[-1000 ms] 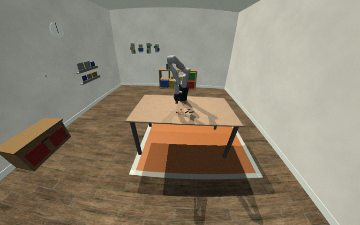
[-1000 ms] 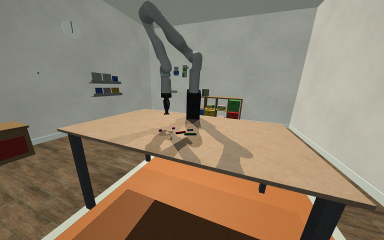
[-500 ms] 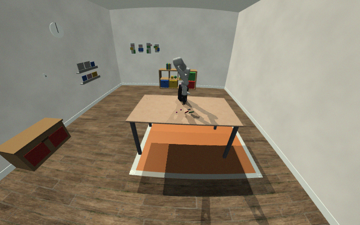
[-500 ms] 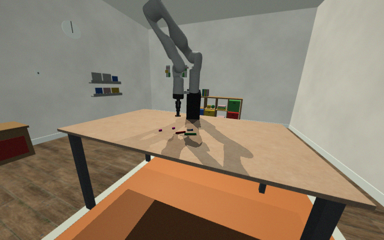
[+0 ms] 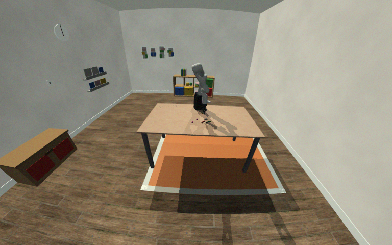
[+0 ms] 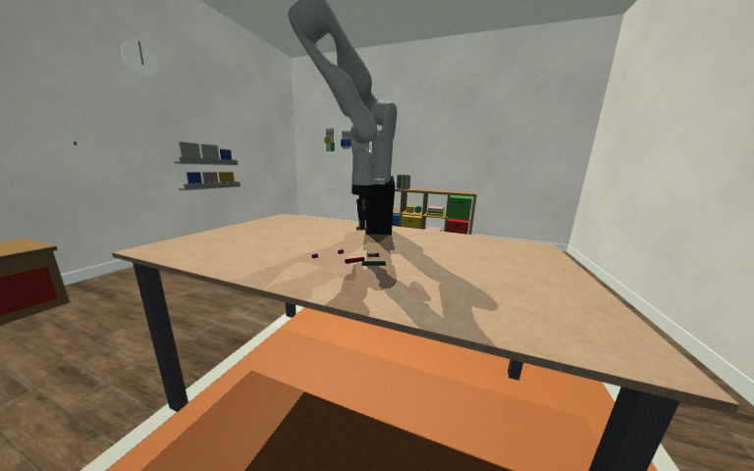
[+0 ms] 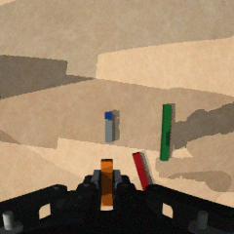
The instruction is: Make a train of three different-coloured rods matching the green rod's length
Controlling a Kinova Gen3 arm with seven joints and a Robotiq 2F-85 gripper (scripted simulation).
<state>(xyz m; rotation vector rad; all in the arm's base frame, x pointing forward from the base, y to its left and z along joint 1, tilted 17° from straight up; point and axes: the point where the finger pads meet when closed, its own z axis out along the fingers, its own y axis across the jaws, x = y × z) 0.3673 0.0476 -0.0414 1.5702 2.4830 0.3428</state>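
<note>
The grey rod lies 12 cm below my hand, 3 cm to the left of it and 2 cm behind it. The rest, counted from my hand: red rod: 12 cm below, 6 cm ahead; then blue rod: 12 cm below, 5 cm to the left, 2 cm behind; then orange rod: 1 cm below.
</note>
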